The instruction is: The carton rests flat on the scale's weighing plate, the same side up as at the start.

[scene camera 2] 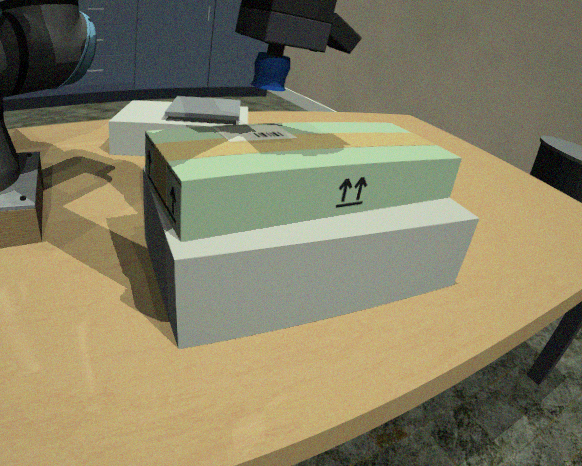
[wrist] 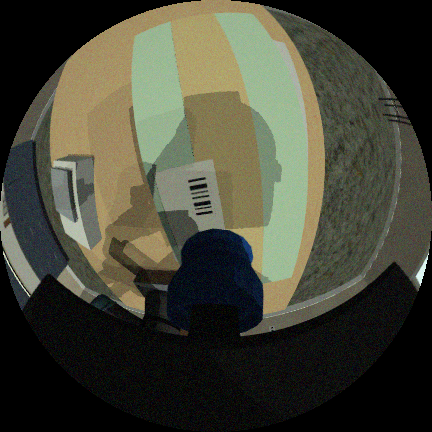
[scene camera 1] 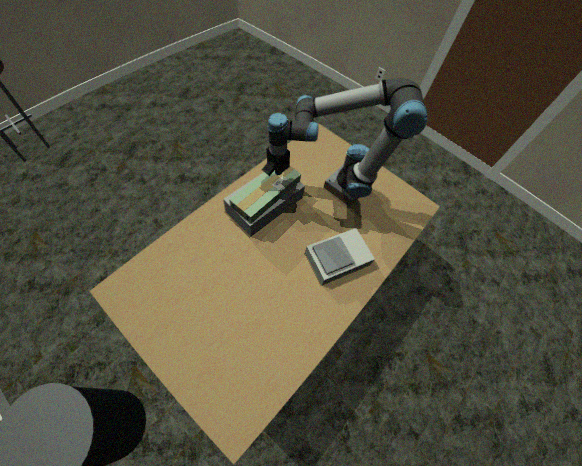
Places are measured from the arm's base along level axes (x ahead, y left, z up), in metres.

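Pixels of known places: hand, its tool point: [scene camera 2: 268, 86] [wrist: 216, 260].
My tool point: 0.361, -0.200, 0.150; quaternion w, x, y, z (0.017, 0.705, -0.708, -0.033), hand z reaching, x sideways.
Observation:
For each thing: its top centre in the pictures, then the offset to it from my tool point, as dx, dy, dz. "spot": a spot on its surface instead. Level surfaces: height alone.
- green carton, centre of its top: [wrist: 221, 128] [scene camera 2: 319, 140] [scene camera 1: 266, 186] +0.066, -0.008, -0.057
- grey block, centre of its top: [scene camera 2: 315, 189] [scene camera 1: 265, 192] +0.065, -0.017, -0.113
- barcode label, a spot on its surface: [wrist: 200, 195] [scene camera 2: 269, 134] spot: +0.015, +0.013, -0.057
- white scale, centre of its top: [scene camera 2: 183, 103] [wrist: 62, 208] [scene camera 1: 342, 250] +0.016, +0.449, -0.128
- wooden table, height of its surface: dz -0.215
The green carton [scene camera 1: 262, 204] [scene camera 2: 260, 200] [wrist: 215, 60] lies flat on a grey block [scene camera 1: 260, 223] [scene camera 2: 320, 280], with tan tape and a barcode label [scene camera 2: 270, 133] [wrist: 200, 195] on top. Two up arrows on its long side point upward in scene camera 2. My gripper [scene camera 1: 278, 162] [scene camera 2: 271, 72] [wrist: 215, 280], a blue suction cup, is open and holds nothing. It hangs above the carton, apart from its top, near the label end. The white scale [scene camera 1: 361, 245] [scene camera 2: 130, 135] [wrist: 87, 205] stands apart from the block. Its grey weighing plate [scene camera 1: 332, 255] [scene camera 2: 205, 107] [wrist: 64, 192] bears nothing.
The wooden table [scene camera 1: 225, 325] [scene camera 2: 350, 375] [wrist: 80, 100] carries the block, the scale and the arm's base [scene camera 1: 340, 187] [scene camera 2: 22, 195]. Blue cabinets [scene camera 2: 170, 45] [wrist: 30, 200] stand beyond the table. A dark round bin [scene camera 1: 115, 420] [scene camera 2: 565, 165] stands off the table.

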